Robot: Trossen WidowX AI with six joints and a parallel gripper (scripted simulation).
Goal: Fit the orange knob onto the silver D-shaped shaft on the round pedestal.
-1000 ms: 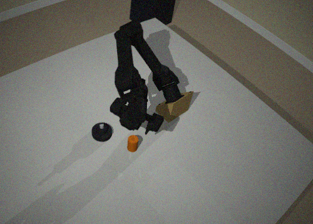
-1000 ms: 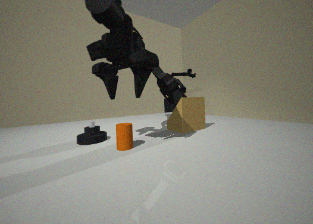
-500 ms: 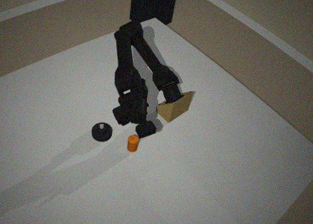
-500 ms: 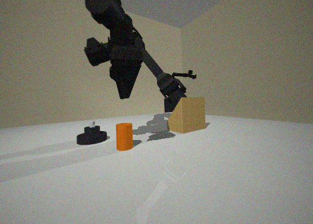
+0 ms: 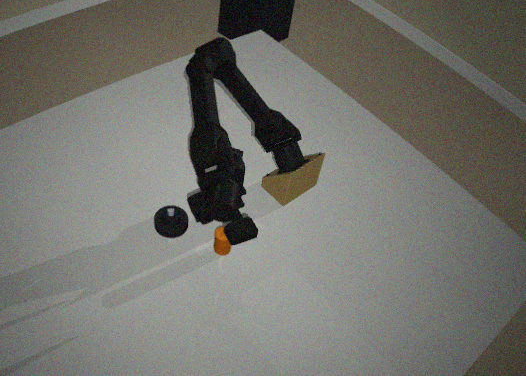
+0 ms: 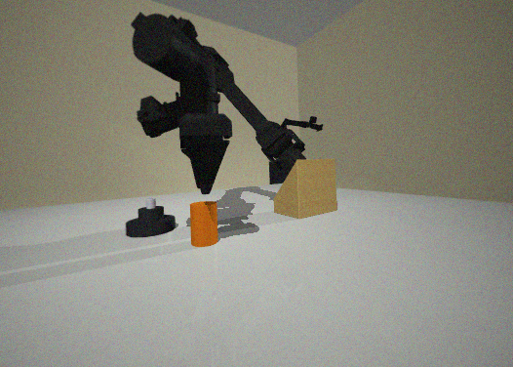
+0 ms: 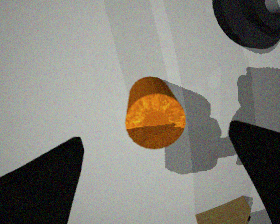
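Now: the orange knob 40 mm below my gripper tip. Also, from my gripper tip: round black pedestal: 40 mm ahead, 130 mm to the right, 50 mm below.
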